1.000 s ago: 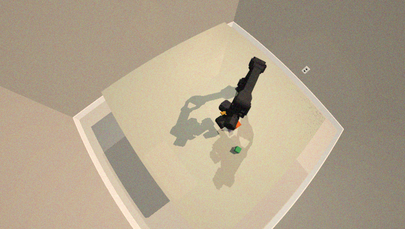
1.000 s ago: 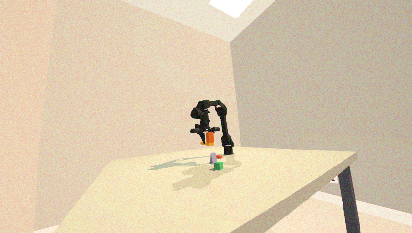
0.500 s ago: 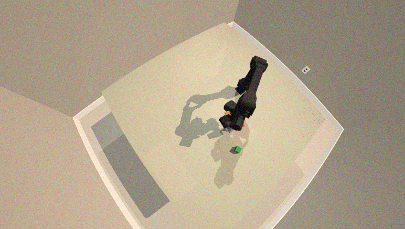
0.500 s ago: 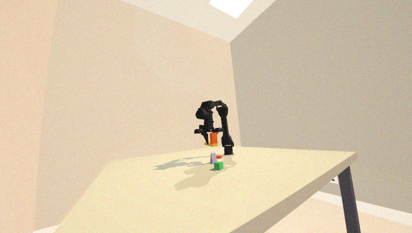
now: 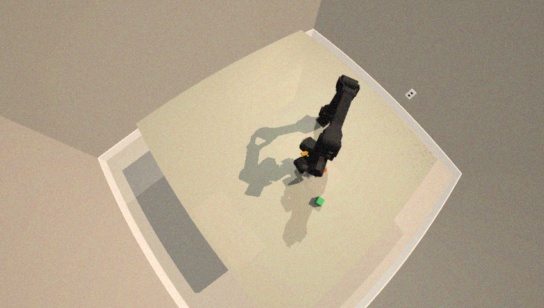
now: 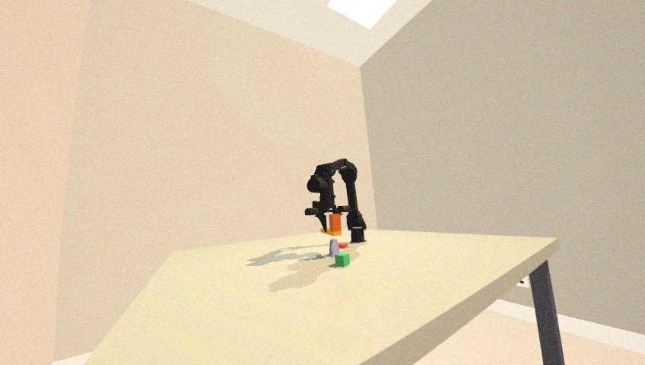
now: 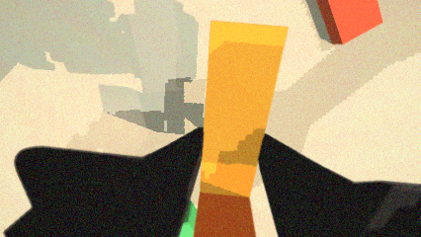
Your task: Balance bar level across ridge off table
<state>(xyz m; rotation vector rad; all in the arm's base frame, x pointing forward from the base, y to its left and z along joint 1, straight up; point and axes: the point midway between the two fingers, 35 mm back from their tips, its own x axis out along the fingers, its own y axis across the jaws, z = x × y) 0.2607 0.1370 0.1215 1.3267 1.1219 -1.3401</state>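
The flat red block is 100 mm behind my gripper tip, 80 mm to the right of it and 80 mm below it. Also, from my gripper tip: green cube (70 mm ahead, 170 mm to the left, 70 mm below).
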